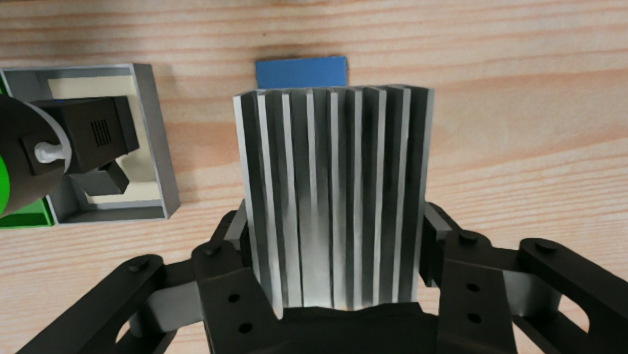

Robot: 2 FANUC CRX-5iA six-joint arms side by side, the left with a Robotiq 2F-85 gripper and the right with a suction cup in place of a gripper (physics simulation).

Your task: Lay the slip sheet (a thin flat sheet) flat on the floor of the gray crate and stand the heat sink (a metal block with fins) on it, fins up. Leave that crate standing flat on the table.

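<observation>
The heat sink [345, 200], a grey metal block with upright fins, is held between the two fingers of my left gripper [336, 242], which is shut on it. The gray crate [156, 135] stands on the table at the left. The cream slip sheet [95, 86] is inside the crate's walls and looks level, low down by the floor. My right gripper [100, 145], a dark suction tool, reaches over the crate from the left and covers the sheet's middle. Its cup is hidden, so whether it holds the sheet does not show.
A flat blue piece [300, 72] lies on the table beyond the heat sink, partly hidden by it. A green container [30, 215] stands against the gray crate's left side, mostly behind the right arm [30, 155]. The wooden table [525, 175] runs under everything.
</observation>
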